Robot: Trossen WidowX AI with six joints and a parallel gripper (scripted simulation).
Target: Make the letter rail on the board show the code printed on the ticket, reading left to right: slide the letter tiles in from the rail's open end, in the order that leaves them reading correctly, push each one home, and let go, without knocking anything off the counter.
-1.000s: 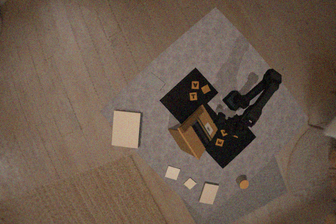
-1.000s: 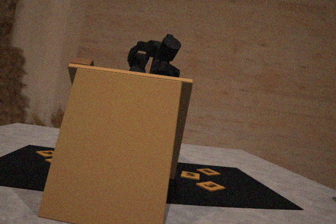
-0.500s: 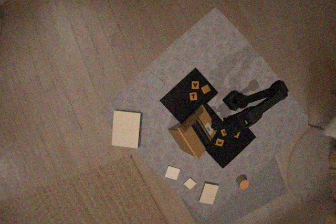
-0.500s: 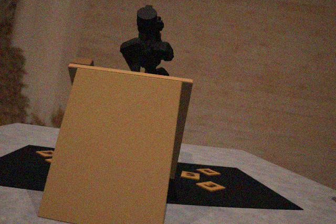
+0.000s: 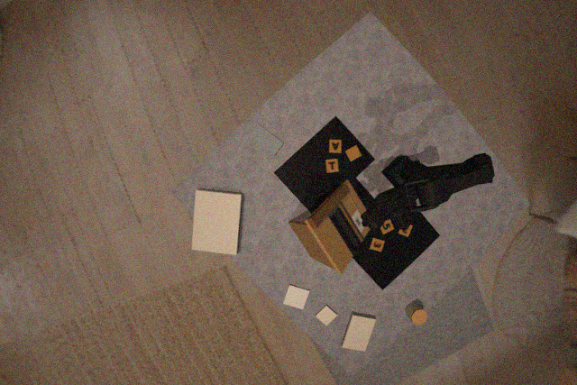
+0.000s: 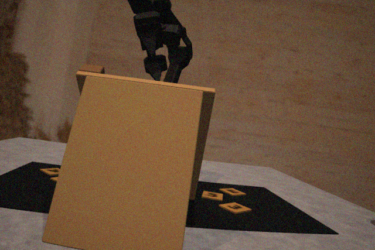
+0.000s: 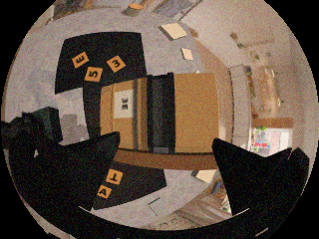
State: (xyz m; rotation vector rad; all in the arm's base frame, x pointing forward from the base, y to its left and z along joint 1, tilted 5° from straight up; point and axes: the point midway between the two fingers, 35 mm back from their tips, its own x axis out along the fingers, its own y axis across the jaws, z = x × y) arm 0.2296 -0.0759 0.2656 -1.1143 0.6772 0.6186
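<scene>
Now: the tan letter tile e 310 mm below my gripper tip, 290 mm to the left of it and 90 mm behind it. From my gripper tip the other things lie so: black mat: 310 mm below, 70 mm behind, 50 mm to the left; grey slab: 480 mm to the right, 310 mm below, 20 mm ahead; white ticket: 230 mm below, 60 mm to the left, 30 mm ahead.
</scene>
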